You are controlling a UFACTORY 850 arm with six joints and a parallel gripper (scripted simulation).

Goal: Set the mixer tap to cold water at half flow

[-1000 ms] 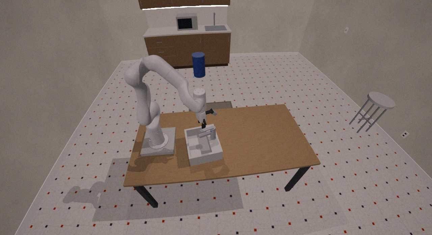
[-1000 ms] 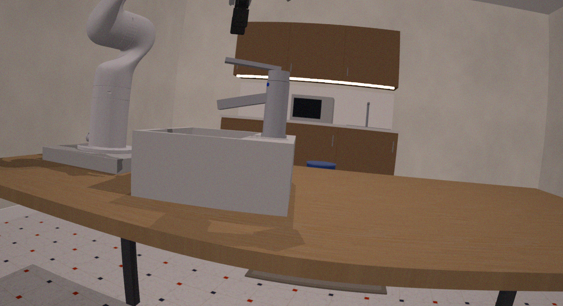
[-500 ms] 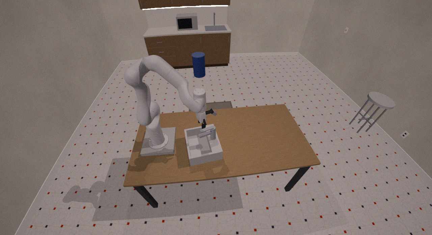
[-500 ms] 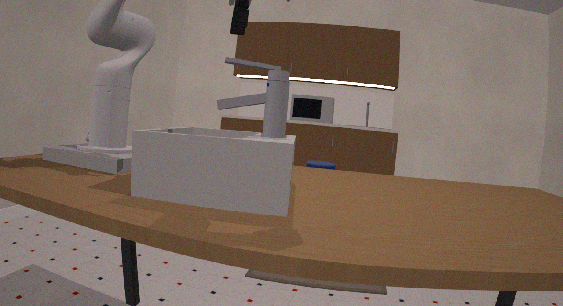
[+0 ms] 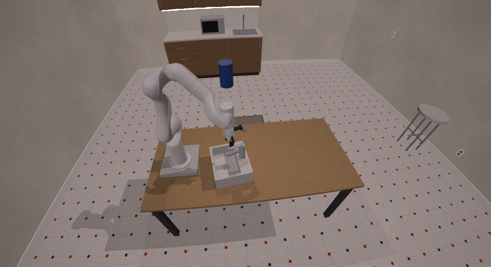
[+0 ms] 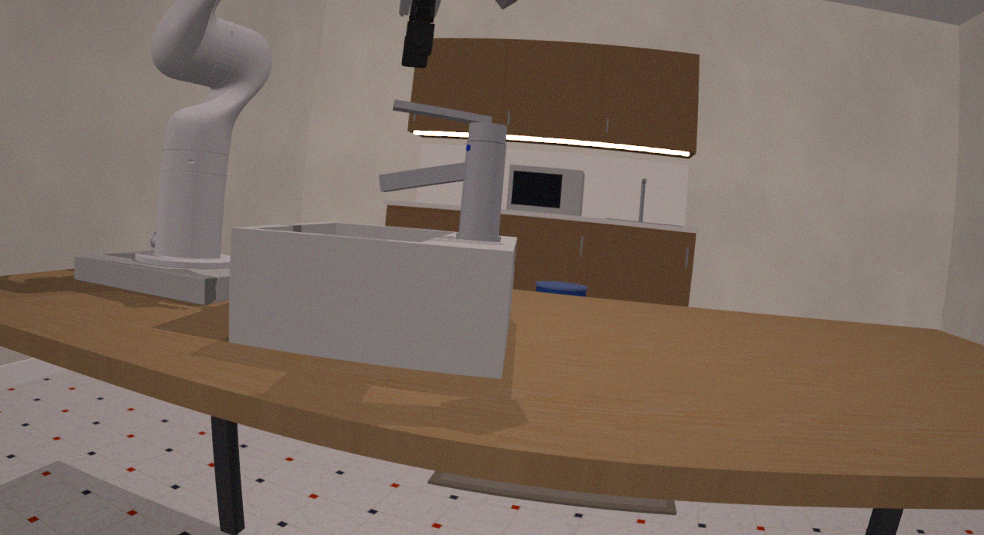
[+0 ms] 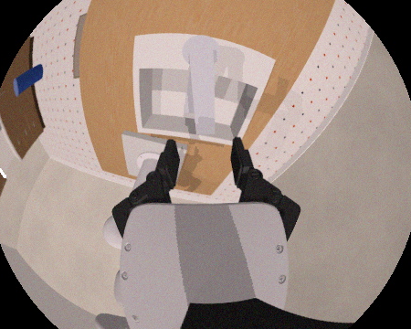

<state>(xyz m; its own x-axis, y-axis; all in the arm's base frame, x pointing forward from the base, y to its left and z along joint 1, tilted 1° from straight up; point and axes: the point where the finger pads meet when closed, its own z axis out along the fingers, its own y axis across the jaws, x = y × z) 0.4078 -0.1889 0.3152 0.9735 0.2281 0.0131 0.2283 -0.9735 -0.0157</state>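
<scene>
My hand is 80 mm above the flat lever, 40 mm short of it and 10 mm to the right of it. Also, from my hand: white sink basin (310 mm below, 20 mm to the left, 20 mm behind).
</scene>
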